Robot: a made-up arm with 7 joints.
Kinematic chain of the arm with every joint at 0, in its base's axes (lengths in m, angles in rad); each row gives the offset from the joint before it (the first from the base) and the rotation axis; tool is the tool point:
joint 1: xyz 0 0 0.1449 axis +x
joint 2: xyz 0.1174 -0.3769 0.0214 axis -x
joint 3: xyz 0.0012 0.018 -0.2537 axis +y
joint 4: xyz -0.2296 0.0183 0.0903 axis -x
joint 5: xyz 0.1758 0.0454 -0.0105 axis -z
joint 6: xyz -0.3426 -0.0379 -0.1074 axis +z
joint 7: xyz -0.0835 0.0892 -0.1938 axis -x
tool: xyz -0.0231 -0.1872 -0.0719
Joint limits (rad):
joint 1: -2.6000..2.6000
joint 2: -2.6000..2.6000
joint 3: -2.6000..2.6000
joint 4: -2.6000..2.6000
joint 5: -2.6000..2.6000
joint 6: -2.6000..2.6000
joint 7: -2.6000..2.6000
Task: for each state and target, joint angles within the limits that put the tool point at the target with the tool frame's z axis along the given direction. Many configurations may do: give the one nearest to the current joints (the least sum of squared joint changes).
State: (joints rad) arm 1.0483 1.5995 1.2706 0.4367 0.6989 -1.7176 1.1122
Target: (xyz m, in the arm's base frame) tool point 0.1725 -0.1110 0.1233 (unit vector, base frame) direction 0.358 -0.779 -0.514
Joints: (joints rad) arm 0.2357 1.5455 2.0136 0.4227 -0.0615 -1.6613 0.7037
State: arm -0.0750 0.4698 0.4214 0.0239 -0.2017 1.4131 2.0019
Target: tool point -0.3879 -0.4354 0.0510 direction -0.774 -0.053 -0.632
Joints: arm -0.3324 0.8140 0.2560 0.2045 0.5233 1.3298 1.9512
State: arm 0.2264 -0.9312 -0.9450 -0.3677 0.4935 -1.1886 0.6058
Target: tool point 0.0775 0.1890 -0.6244 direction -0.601 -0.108 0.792
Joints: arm 0.3932 -0.1975 -1.1268 0.1527 0.1642 -0.8973 0.4633
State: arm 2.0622 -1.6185 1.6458 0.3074 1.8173 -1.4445 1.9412
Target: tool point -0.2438 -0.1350 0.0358 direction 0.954 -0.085 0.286
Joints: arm 2.1256 -1.8111 1.5520 1.1918 1.9099 -0.9419 1.3523
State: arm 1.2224 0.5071 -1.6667 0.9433 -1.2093 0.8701 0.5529
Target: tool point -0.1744 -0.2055 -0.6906 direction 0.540 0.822 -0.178
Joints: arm 0.5344 0.0512 -2.0736 1.5262 -0.8531 0.3990 0.8823
